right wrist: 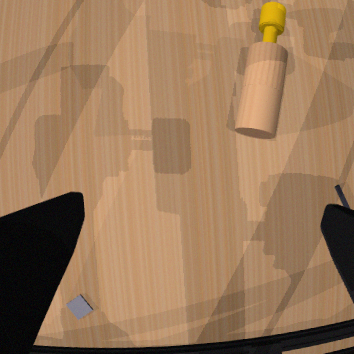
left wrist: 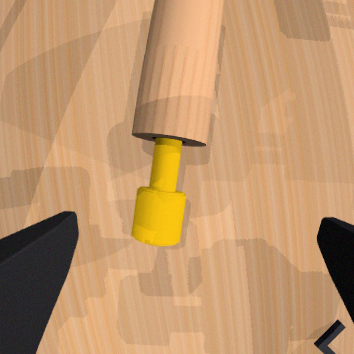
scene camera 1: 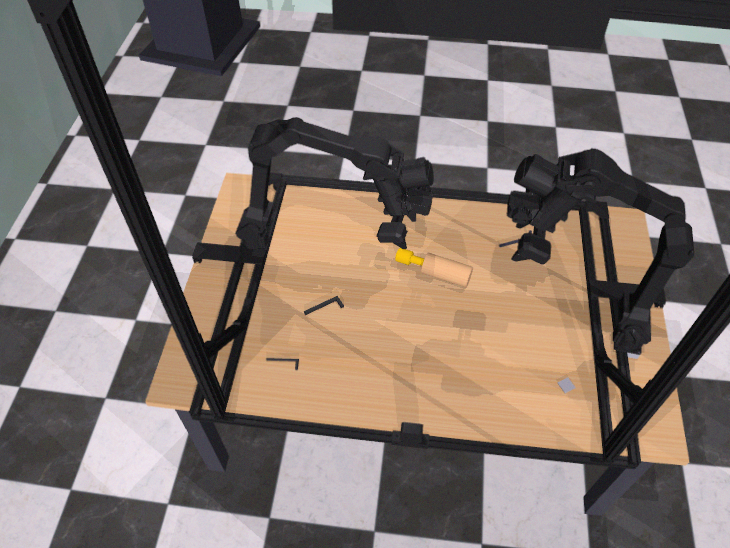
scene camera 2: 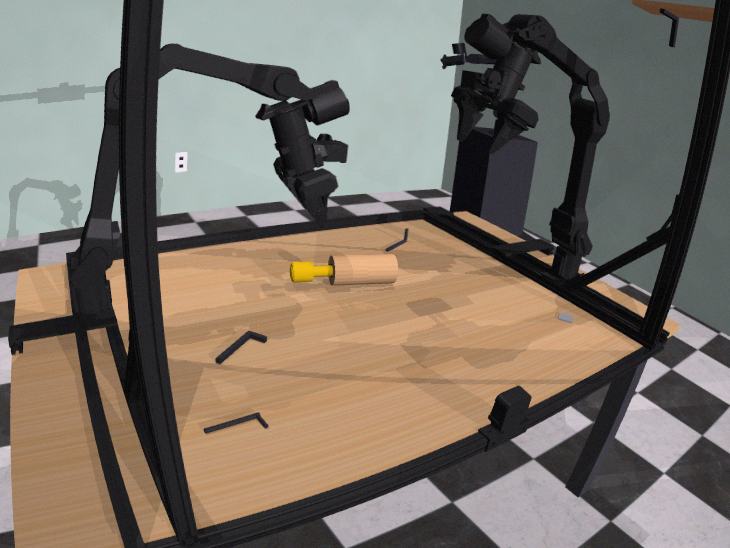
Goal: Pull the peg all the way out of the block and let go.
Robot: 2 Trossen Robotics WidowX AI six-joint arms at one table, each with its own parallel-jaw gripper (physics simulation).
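Frame: origin at the left arm's base, x back, y right, z up, level; metres.
Seen in the pictures: left gripper, between the fingertips: (left wrist: 202, 227) (scene camera 1: 409, 234) (scene camera 2: 315, 216); right gripper, between the fingertips: (right wrist: 207, 211) (scene camera 1: 515, 243) (scene camera 2: 474, 146); left arm's base, origin of its link: (scene camera 1: 254, 242) (scene camera 2: 92, 308); right arm's base, origin of its link: (scene camera 1: 627, 341) (scene camera 2: 564, 272).
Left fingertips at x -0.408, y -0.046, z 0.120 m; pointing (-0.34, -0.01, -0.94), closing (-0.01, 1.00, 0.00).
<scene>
Pixels of each thing's top centre, then the offset from my left fingertips to it. "spot": a spot on its surface instead.
- yellow peg, centre of its top: (left wrist: 165, 156) (right wrist: 272, 37) (scene camera 2: 325, 261) (scene camera 1: 420, 256) dy -0.015, dx -0.030, dz -0.094 m
- tan cylindrical block, centre of its top: (left wrist: 181, 47) (right wrist: 268, 84) (scene camera 2: 364, 255) (scene camera 1: 448, 263) dy -0.008, dx -0.103, dz -0.084 m
- black L-shaped key, centre of its top: (scene camera 2: 241, 347) (scene camera 1: 323, 308) dy +0.184, dx +0.164, dz -0.131 m
- third key, centre of its top: (scene camera 2: 398, 233) dy -0.175, dx -0.255, dz -0.107 m
- small grey square, a spot on its surface: (right wrist: 79, 306) (scene camera 2: 565, 316) (scene camera 1: 566, 384) spot: dy +0.217, dx -0.441, dz -0.136 m
The yellow peg (scene camera 1: 404, 256) (scene camera 2: 301, 271) (left wrist: 159, 216) (right wrist: 273, 17) has a thick head and a thinner shaft. Its shaft enters the end of the tan cylindrical block (scene camera 1: 446, 270) (scene camera 2: 365, 268) (left wrist: 180, 75) (right wrist: 262, 92), which lies on its side; the rest of the shaft is hidden inside. My left gripper (scene camera 2: 316, 211) (left wrist: 202, 227) is open and empty above the table near the peg's head, which appears left of centre between the fingers in the left wrist view. My right gripper (scene camera 2: 476, 145) (right wrist: 207, 211) is open and empty, high above the table, away from the block's other end.
One black L-shaped key (scene camera 1: 323, 304) (scene camera 2: 235, 345) lies left of the block towards the front, and another (scene camera 1: 283, 359) (scene camera 2: 232, 422) nearer the front. A third key (scene camera 2: 398, 242) lies behind the block. A small grey square (scene camera 1: 566, 385) (scene camera 2: 565, 317) (right wrist: 79, 306) lies at the right.
</scene>
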